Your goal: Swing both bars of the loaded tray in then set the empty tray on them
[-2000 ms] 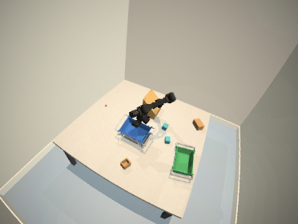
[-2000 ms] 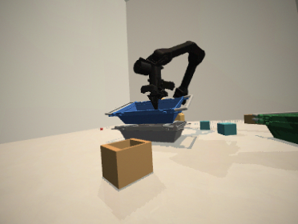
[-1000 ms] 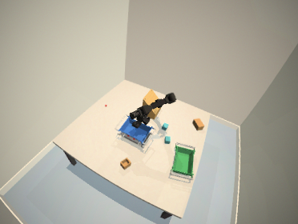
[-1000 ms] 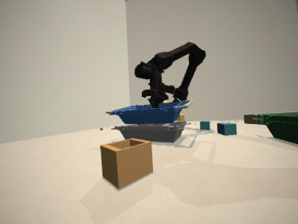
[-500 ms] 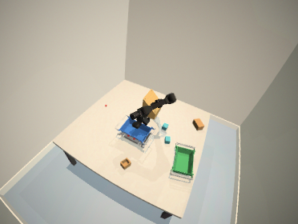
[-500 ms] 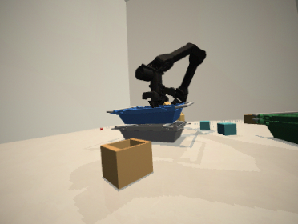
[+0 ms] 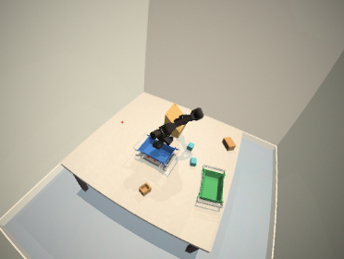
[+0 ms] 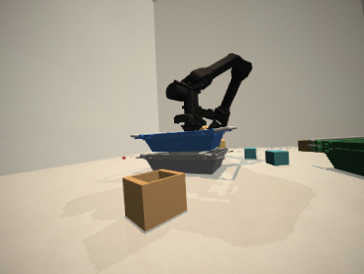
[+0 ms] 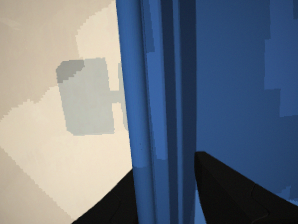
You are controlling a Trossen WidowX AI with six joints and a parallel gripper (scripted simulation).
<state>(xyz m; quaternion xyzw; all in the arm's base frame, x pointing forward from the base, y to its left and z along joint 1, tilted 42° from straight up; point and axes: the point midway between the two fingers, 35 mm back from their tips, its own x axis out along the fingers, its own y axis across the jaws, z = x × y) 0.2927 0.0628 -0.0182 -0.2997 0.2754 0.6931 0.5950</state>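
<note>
My gripper tip is now 70 mm short of the blue tray, 10 mm to the right of it and 30 mm below it. The rest, counted from my gripper tip: brown block (480 mm behind, 470 mm to the left, 50 mm below); small brown box (350 mm ahead, 120 mm to the left, 70 mm below).
</note>
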